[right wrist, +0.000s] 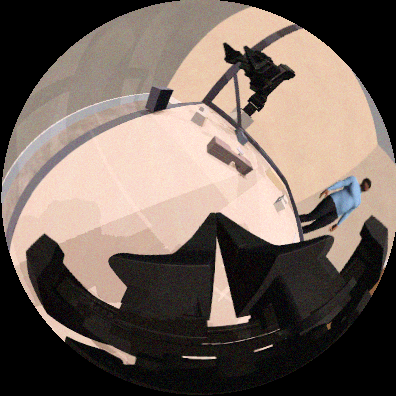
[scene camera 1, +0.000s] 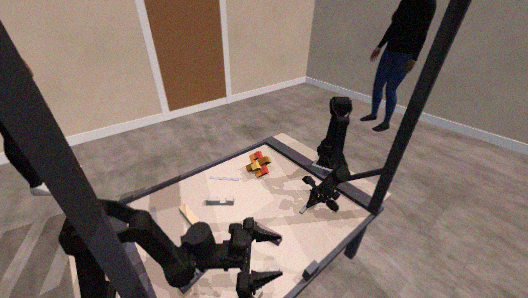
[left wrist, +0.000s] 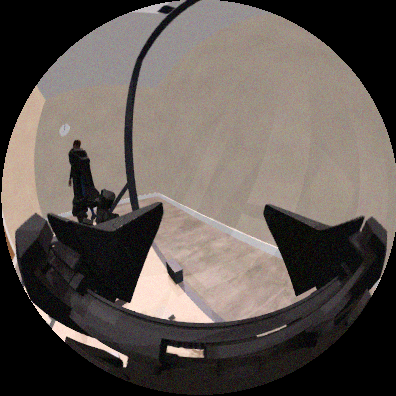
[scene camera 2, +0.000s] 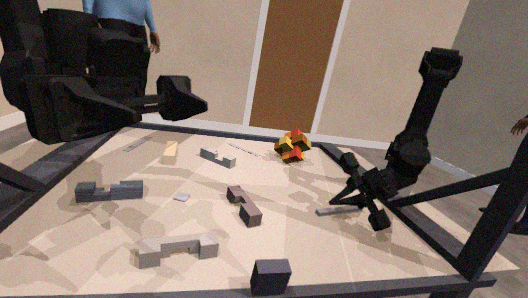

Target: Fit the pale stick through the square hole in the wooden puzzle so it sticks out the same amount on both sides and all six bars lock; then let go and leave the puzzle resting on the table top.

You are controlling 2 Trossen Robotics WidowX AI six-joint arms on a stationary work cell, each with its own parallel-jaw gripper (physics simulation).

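Frame: origin at the left arm's base, x ahead, y left, z up, level; metres.
Seen in the pictures: left gripper, fingertip midpoint: (right wrist: 233, 43) (scene camera 1: 281, 253) (left wrist: 215, 208) (scene camera 2: 176, 111); right gripper, fingertip midpoint: (right wrist: 214, 216) (scene camera 1: 306, 207) (scene camera 2: 329, 203); left arm's base at its link origin: (right wrist: 245, 112); right arm's base at its link origin: (scene camera 1: 323, 163).
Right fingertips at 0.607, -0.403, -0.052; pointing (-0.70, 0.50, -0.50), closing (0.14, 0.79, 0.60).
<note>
Offsets run from my right fingertips to a thing's top centre, as dx, dy, dz. "pt": to the spot under its first point.
The wooden puzzle (scene camera 1: 257, 164) (scene camera 2: 292, 147), a red, orange and yellow cluster of bars, rests on the table top near the far edge; its square hole cannot be made out. A slim pale grey stick {+0.070, -0.004, -0.036} (scene camera 1: 302, 210) (scene camera 2: 330, 212) lies on the table by my right gripper, partly hidden. My right gripper (scene camera 1: 306, 208) (scene camera 2: 333, 202) (right wrist: 214, 216) is shut, its fingertips together with no stick between them, low beside the grey stick. The stick does not show clearly in the right wrist view. My left gripper (scene camera 1: 281, 258) (scene camera 2: 173, 112) (left wrist: 215, 208) is open and empty, raised above the table, far from the puzzle.
A tan bar {-0.184, +0.459, -0.015} (scene camera 1: 189, 214) (scene camera 2: 170, 153), a light grey notched block {-0.062, +0.379, -0.015} (scene camera 1: 214, 202) (scene camera 2: 208, 155), a slate one {-0.381, +0.301, -0.015} (scene camera 2: 126, 191), a brown one {-0.156, +0.126, -0.015} (scene camera 2: 250, 213) (right wrist: 220, 149) and a grey one {pt -0.378, +0.077, -0.021} (scene camera 2: 150, 255) lie about. A dark box {-0.254, -0.059, +0.011} (scene camera 1: 310, 270) (scene camera 2: 270, 276) (left wrist: 175, 271) (right wrist: 159, 100) stands at the table edge.
</note>
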